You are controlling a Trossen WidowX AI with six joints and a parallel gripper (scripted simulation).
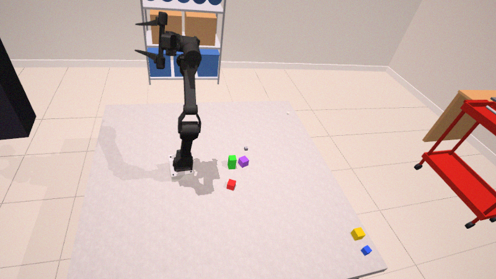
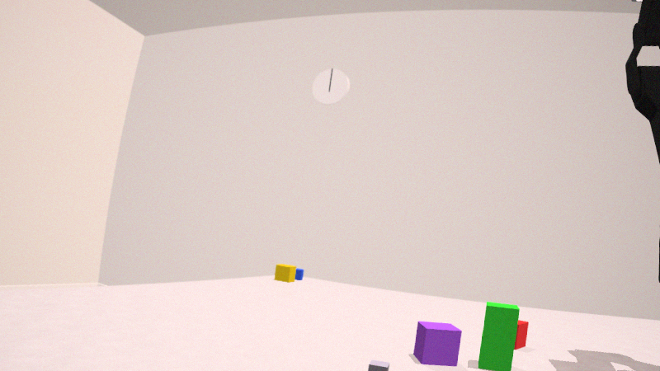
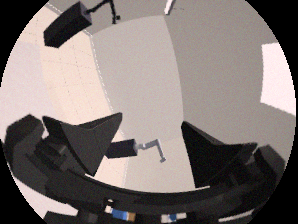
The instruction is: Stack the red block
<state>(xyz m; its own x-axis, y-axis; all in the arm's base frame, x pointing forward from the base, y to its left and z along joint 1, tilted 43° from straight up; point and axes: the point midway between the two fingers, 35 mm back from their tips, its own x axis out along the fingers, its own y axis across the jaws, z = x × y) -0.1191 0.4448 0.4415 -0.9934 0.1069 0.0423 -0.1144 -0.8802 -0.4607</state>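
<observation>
The red block is 690 mm below my gripper tip, 370 mm ahead of it and 160 mm to the right of it. Also, from my gripper tip: purple cube (690 mm below, 480 mm ahead, 20 mm to the right); then green block (660 mm below, 410 mm ahead, 30 mm to the right); then small grey block (700 mm below, 530 mm ahead, 90 mm to the left).
</observation>
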